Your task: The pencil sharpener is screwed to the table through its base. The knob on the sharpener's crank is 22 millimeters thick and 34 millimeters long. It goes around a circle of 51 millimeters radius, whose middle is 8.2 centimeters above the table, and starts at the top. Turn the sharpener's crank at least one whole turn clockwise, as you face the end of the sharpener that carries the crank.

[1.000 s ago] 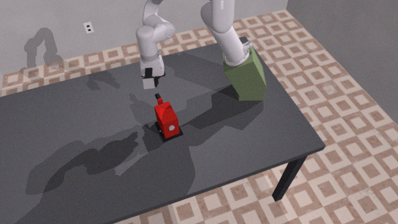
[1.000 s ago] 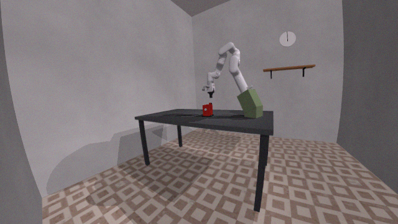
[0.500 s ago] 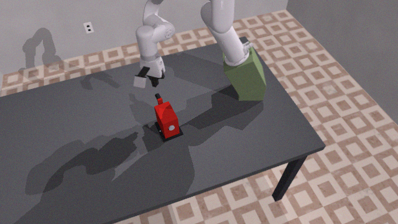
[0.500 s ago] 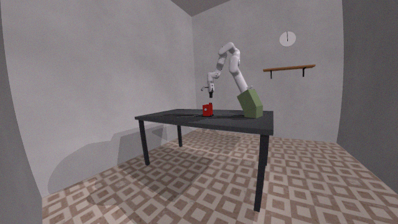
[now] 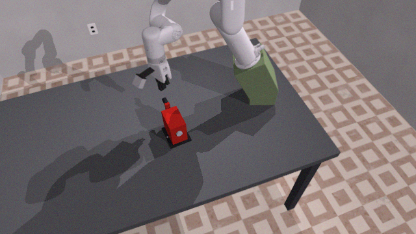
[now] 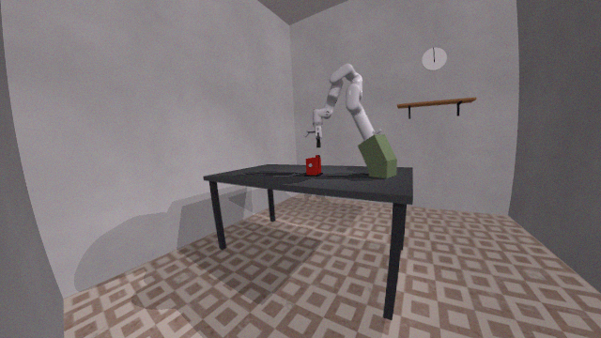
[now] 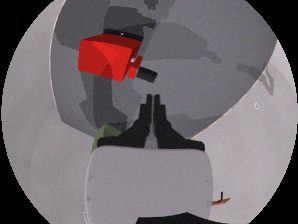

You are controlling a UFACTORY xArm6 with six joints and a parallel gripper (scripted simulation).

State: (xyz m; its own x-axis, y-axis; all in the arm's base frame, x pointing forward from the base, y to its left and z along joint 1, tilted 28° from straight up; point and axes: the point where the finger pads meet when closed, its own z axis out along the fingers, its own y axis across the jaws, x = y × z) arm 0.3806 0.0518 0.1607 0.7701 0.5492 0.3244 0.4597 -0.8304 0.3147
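Now: hand 2 cm to the right of the black knob and 9 cm above it.
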